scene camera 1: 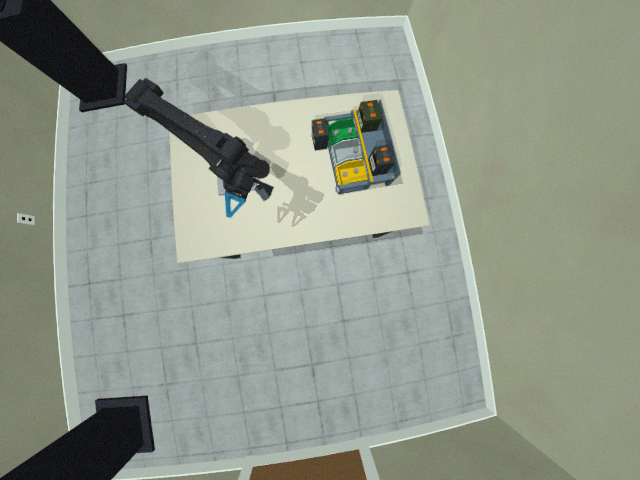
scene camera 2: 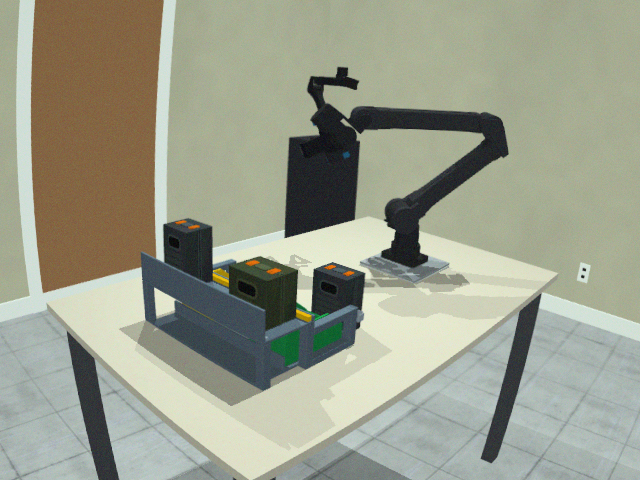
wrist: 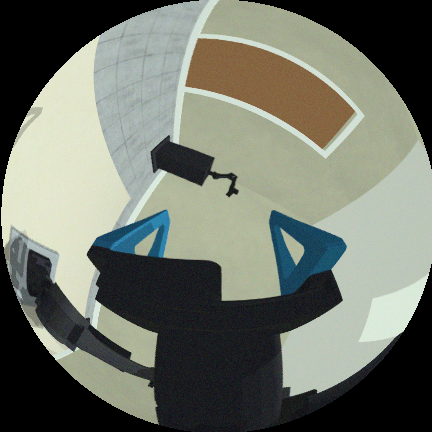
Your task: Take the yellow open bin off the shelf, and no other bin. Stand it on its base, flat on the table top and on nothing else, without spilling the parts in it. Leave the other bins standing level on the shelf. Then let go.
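Places are measured from the arm's base along level axes (x ahead, y left, z up), in centimetres.
Where they show: gripper, fingertip midpoint: (scene camera 1: 229,215) (wrist: 219,215); arm's base, link origin: (scene camera 1: 232,177) (scene camera 2: 404,258).
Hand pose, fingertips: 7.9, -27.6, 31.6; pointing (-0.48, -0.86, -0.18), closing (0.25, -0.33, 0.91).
Things, the pixels of their centre, and the offset from my fingertips, as dx, dy, dz. "spot": a spot on its surface instead. Level surfaces: height alone.
- yellow open bin, body centre: (scene camera 1: 354,173) +52.6, +21.3, -28.6
- grey bin, body centre: (scene camera 1: 349,152) +51.8, +32.5, -28.6
- green bin, body centre: (scene camera 2: 296,327) (scene camera 1: 345,132) +51.3, +43.7, -28.6
- olive case, body centre: (scene camera 2: 262,291) (scene camera 1: 369,116) +61.0, +44.4, -17.9
- shelf's yellow bar, surface spot: (scene camera 1: 362,144) spot: +56.8, +32.7, -21.8
- table, surface height: dz -33.0
The yellow open bin (scene camera 1: 351,178) sits at one end of the slate-grey shelf (scene camera 1: 354,189) (scene camera 2: 206,300), with small grey parts in it. The grey bin (scene camera 1: 345,155) is beside it, and the green bin (scene camera 1: 342,125) (scene camera 2: 328,336) is beyond that; both hold small parts. In scene camera 2 the yellow bin is mostly hidden by the shelf and a dark case. My gripper (wrist: 219,215) is open and empty, its blue fingers wide apart. It is raised high above the table, well away from the shelf, and points away from the bins.
A dark case (scene camera 1: 319,136) (scene camera 2: 338,291) stands in front of the green bin. An olive case (scene camera 1: 370,117) (scene camera 2: 266,291) and another dark case (scene camera 1: 383,159) (scene camera 2: 187,250) stand behind the shelf's yellow bar (scene camera 1: 362,144). Black pillars (scene camera 1: 62,51) (scene camera 2: 320,191) stand beyond the table (scene camera 1: 206,237) (scene camera 2: 491,289).
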